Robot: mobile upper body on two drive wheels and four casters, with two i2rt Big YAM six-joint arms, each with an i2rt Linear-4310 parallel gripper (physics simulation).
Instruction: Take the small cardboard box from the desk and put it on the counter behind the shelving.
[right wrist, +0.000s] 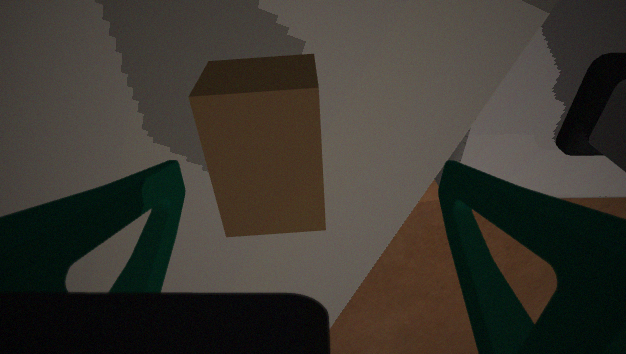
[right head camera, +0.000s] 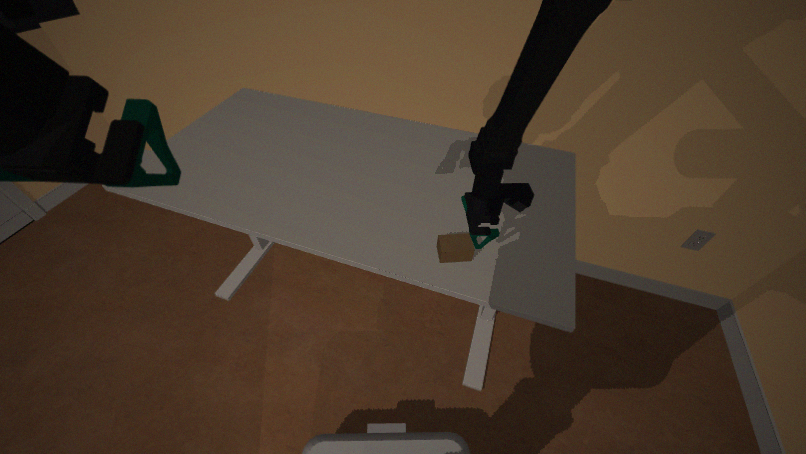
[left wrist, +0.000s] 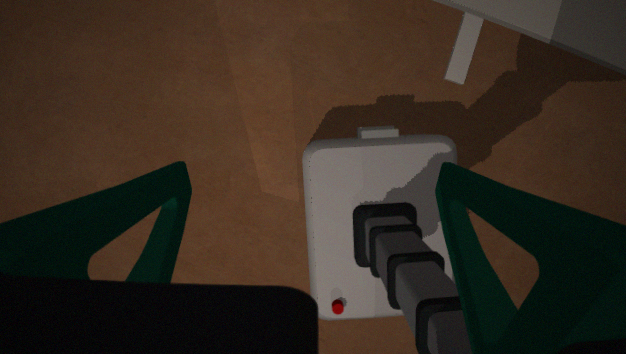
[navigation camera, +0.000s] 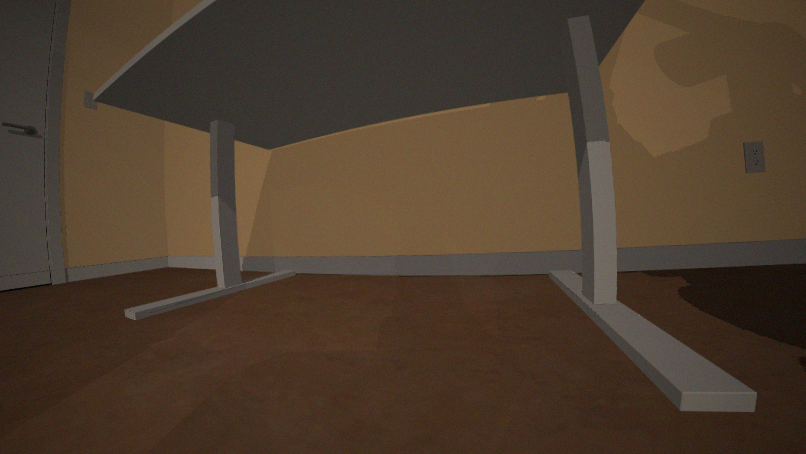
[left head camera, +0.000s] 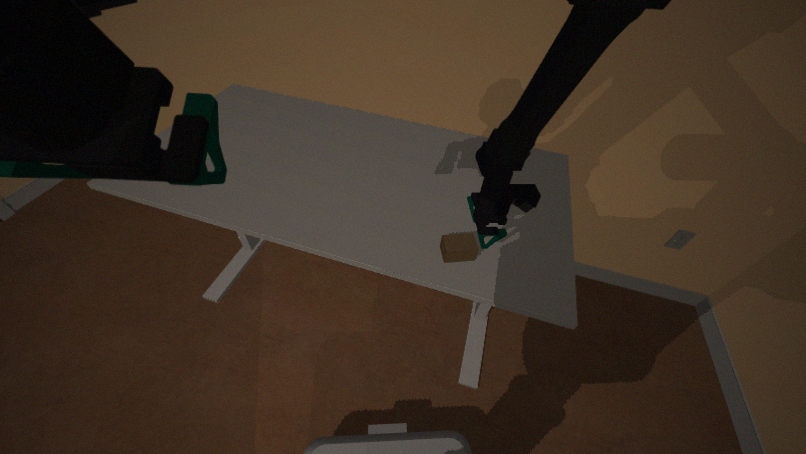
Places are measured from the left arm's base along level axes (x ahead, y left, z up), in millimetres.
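Pixels of known places: left gripper, fingertip midpoint: (right head camera: 127,176) (left wrist: 313,176) (left head camera: 168,174); right gripper, fingertip midpoint: (right wrist: 311,175) (right head camera: 474,234) (left head camera: 479,234).
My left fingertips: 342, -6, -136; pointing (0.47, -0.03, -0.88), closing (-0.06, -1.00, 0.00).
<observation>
Behind a point stands the place of what it marks, as x, y, z.
The small brown cardboard box (left head camera: 459,248) @(653, -415, -640) (right head camera: 455,248) @(654, -416, -640) (right wrist: 265,160) @(675, -428, -640) sits on the pale grey desk (left head camera: 338,169) @(1051, -57, -690) (right head camera: 338,169) @(1055, -52, -690) (right wrist: 375,110) @(609, -433, -690), near its front edge toward the right in the head views. My right gripper (left head camera: 482,225) @(654, -458, -583) (right head camera: 475,225) @(654, -458, -583) (right wrist: 311,175) @(654, -458, -583) is open and empty, above the desk beside the box. In the right wrist view the box shows beyond and between its fingers, nearer the picture's left finger. My left gripper (left wrist: 313,176) @(342, -6, -136) is open and empty, at the upper left in the head views, with the floor and robot base below it. The counter and shelving do not show.
The robot's white base (left head camera: 389,445) @(286, -229, -1150) (right head camera: 389,445) @(284, -235, -1150) (left wrist: 335,200) @(125, -65, -1150), with its dark column (left wrist: 410,250) @(60, -224, -814), stands in front of the desk. Desk legs (navigation camera: 600,197) @(816, -670, -1146) (navigation camera: 222,197) @(1252, 462, -1029) stand on long floor feet. A wall (navigation camera: 423,191) @(1421, -344, -1044) is behind the desk. A door (navigation camera: 22,197) @(1392, 1932, -885) is at the far left.
</observation>
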